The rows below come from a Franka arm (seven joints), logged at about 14 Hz.
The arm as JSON. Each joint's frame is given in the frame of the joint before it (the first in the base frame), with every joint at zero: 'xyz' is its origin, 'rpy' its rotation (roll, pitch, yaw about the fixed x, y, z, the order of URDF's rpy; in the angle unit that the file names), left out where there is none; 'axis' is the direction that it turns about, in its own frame. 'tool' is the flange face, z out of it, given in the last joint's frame.
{
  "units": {
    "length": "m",
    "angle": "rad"
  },
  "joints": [
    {
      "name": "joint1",
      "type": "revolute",
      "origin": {
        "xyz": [
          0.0,
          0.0,
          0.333
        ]
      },
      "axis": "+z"
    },
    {
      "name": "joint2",
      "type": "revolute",
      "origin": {
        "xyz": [
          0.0,
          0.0,
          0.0
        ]
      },
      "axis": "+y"
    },
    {
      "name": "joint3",
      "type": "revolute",
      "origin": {
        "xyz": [
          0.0,
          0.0,
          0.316
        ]
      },
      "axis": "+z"
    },
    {
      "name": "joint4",
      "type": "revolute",
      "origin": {
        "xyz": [
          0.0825,
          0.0,
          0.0
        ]
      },
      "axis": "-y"
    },
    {
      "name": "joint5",
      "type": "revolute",
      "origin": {
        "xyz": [
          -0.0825,
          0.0,
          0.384
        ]
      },
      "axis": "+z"
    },
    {
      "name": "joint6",
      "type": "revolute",
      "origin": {
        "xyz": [
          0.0,
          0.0,
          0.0
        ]
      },
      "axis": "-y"
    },
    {
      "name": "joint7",
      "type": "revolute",
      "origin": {
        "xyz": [
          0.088,
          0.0,
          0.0
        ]
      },
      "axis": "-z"
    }
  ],
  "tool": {
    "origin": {
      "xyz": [
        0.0,
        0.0,
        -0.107
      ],
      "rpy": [
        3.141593,
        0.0,
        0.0
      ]
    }
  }
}
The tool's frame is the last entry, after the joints.
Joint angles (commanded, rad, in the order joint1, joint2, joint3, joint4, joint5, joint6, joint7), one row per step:
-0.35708 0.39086 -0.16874 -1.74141 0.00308 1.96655 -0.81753
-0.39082 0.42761 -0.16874 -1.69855 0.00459 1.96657 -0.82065
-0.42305 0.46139 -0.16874 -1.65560 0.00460 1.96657 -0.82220
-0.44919 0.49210 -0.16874 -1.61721 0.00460 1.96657 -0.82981
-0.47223 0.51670 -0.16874 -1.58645 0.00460 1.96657 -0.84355
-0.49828 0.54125 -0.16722 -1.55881 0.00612 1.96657 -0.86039
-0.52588 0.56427 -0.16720 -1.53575 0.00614 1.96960 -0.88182
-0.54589 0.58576 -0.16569 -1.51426 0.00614 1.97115 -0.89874
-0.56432 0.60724 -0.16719 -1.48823 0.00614 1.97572 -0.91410
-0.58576 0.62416 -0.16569 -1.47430 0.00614 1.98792 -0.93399
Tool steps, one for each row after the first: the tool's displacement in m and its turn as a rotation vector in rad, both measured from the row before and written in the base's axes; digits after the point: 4 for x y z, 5 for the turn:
-0.0007 -0.0230 -0.0044 -0.00656 -0.00350 -0.02859
-0.0013 -0.0223 -0.0028 -0.00911 -0.00532 -0.02760
-0.0010 -0.0185 -0.0031 -0.00701 -0.00418 -0.01567
-0.0022 -0.0159 -0.0026 -0.00449 -0.00330 -0.00697
-0.0040 -0.0164 -0.0042 -0.00056 -0.00192 -0.00652
-0.0065 -0.0176 -0.0050 -0.00134 -0.00082 -0.00414
-0.0037 -0.0125 -0.0050 -0.00017 -0.00004 0.00006
-0.0032 -0.0137 -0.0027 -0.00663 -0.00486 -0.00165
-0.0056 -0.0130 -0.0046 -0.00429 -0.00601 0.00191

